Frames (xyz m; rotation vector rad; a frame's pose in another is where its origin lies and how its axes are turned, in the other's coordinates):
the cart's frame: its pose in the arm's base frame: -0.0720 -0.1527 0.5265 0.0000 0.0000 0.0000
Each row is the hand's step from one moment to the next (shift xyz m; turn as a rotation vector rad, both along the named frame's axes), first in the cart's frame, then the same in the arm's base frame.
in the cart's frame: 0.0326 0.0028 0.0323 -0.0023 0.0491 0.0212
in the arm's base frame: 0.0326 0.0028 0.0323 -0.0023 0.0491 0.0212
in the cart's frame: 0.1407 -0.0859 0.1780 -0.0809 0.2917 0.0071
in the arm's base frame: 0.1407 -0.0859 0.1780 -0.0809 0.2917 0.0071
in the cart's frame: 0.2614 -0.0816 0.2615 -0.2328 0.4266 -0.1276
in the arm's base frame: 0.2614 -0.0816 0.2615 -0.2328 0.4266 -0.1276
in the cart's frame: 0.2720 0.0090 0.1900 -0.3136 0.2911 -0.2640
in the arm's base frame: 0.2720 0.0090 0.1900 -0.3136 0.2911 -0.2640
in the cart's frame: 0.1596 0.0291 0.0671 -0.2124 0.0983 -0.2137
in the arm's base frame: 0.1596 0.0291 0.0671 -0.2124 0.0983 -0.2137
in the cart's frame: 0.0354 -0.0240 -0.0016 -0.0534 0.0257 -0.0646
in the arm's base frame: 0.0354 -0.0240 -0.0016 -0.0534 0.0257 -0.0646
